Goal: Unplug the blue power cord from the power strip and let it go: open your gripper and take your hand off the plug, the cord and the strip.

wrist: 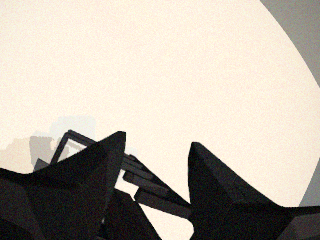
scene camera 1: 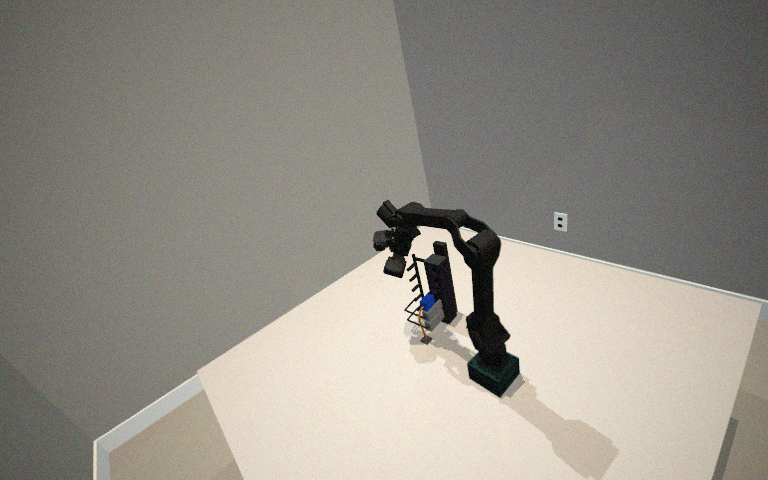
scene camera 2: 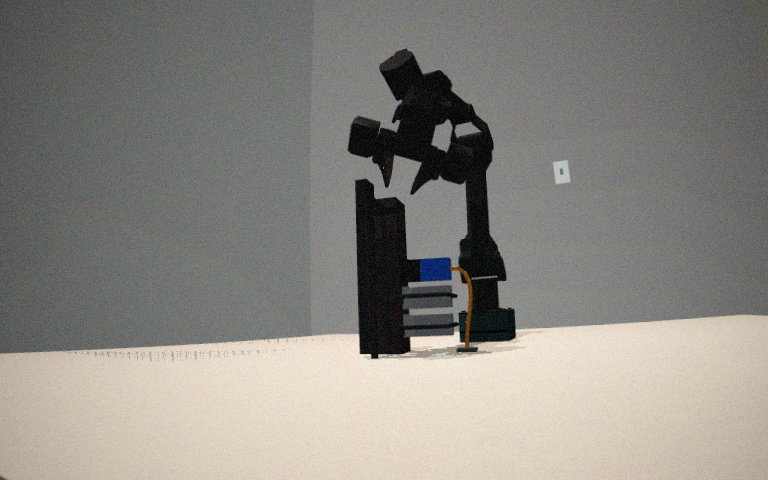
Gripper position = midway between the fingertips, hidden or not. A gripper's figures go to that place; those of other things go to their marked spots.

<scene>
My gripper (scene camera 2: 399, 189): 0.61 m from the lens. A blue plug (scene camera 2: 434, 269) is 0.69 m from the lens.
</scene>
